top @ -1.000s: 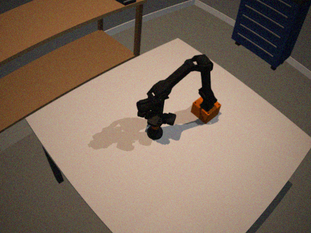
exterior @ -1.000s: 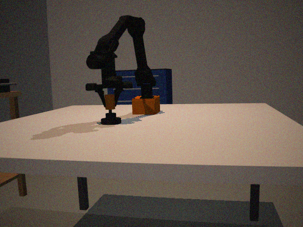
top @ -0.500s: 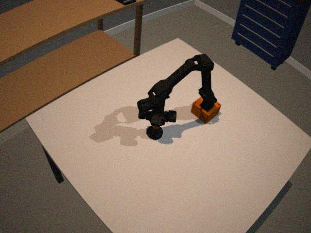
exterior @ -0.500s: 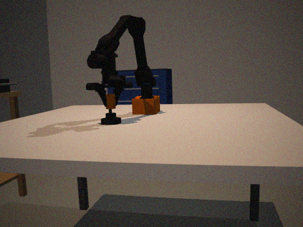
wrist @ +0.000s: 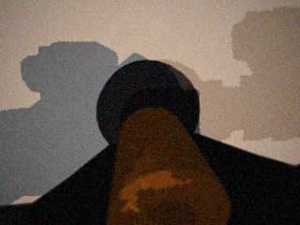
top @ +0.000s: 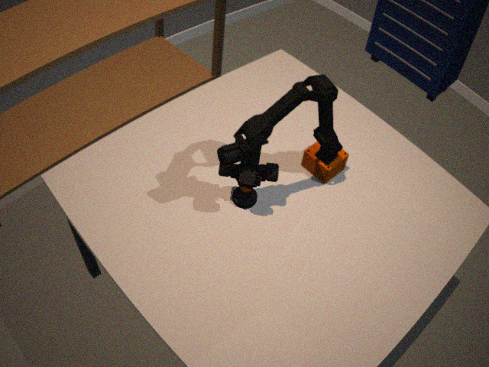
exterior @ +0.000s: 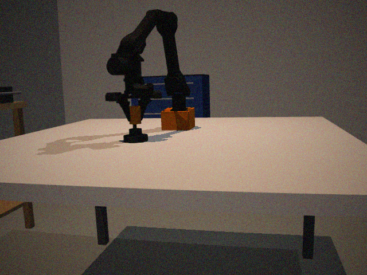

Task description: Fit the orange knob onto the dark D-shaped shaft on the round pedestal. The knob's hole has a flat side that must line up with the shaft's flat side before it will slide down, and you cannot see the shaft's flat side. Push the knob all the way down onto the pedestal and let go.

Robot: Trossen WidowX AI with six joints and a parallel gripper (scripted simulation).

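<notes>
My gripper tip is now 2 cm below the orange knob. Also, from my gripper tip: dark round pedestal 4 cm below.
</notes>
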